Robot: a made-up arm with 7 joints.
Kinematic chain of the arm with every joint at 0, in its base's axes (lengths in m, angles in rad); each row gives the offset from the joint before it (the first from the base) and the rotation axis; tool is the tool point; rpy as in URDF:
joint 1: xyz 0 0 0.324 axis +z
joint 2: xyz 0 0 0 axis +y
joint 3: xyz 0 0 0.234 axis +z
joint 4: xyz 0.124 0 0 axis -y
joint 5: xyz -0.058 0 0.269 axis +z
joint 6: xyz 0 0 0 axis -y
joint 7: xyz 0.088 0 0 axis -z
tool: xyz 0 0 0 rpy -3.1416 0 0
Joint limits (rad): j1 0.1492..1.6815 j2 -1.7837..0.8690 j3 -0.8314..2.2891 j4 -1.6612..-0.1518 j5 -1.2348..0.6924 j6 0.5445..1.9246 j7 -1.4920..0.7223
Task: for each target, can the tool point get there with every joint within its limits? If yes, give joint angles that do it. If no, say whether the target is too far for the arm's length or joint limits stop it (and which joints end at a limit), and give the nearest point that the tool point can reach.
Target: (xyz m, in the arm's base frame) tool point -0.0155 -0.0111 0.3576
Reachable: no: joint limits stop it (at a limit: joint 4, joint 6) | nearest point -0.1905 -0.1364 0.7369 | short by 0.436 m
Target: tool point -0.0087 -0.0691 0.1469
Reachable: no: joint limits stop it (at a limit: joint 1, joint 3, joint 4, joint 6) | nearest point -0.2875 -0.1659 -0.0243 | short by 0.341 m
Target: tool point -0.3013 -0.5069 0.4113
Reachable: yes | joints 1.4131 -1.4532 1.6931 -0.3353 -0.9203 0.7987 -0.4339
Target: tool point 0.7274 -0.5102 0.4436
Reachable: no: too far | nearest point 0.5267 -0.2673 0.4134 | short by 0.317 m
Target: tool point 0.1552 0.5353 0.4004
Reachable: yes | joints 1.3077 0.4167 -0.0183 -1.5374 -0.2172 1.4719 -0.3800
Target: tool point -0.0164 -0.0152 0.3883
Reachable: no: joint limits stop it (at a limit: joint 4, joint 6) | nearest point -0.1144 -0.1060 0.7724 | short by 0.407 m
